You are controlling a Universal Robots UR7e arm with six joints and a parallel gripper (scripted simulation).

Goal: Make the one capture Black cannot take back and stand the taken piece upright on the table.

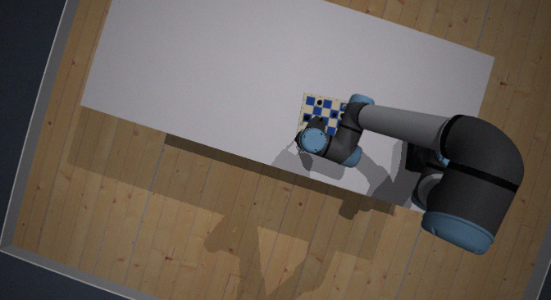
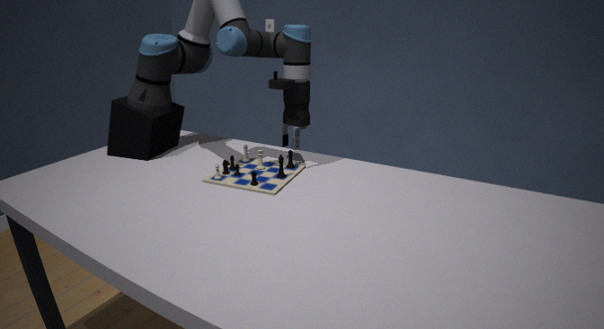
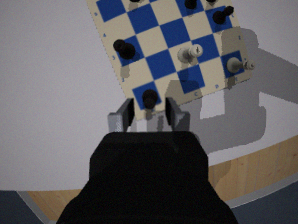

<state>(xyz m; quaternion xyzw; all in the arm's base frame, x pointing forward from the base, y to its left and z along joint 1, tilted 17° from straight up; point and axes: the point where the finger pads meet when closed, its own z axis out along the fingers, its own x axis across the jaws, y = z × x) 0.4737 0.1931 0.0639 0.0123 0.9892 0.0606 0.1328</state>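
Right now my hand is 50 mm above the black chess piece. Also, from my hand: white piece 140 mm behind, 50 mm to the right, 50 mm below; blue-and-cream chessboard 100 mm to the right, 80 mm below, 40 mm behind; tall black piece 70 mm to the right, 50 mm below, 30 mm ahead.
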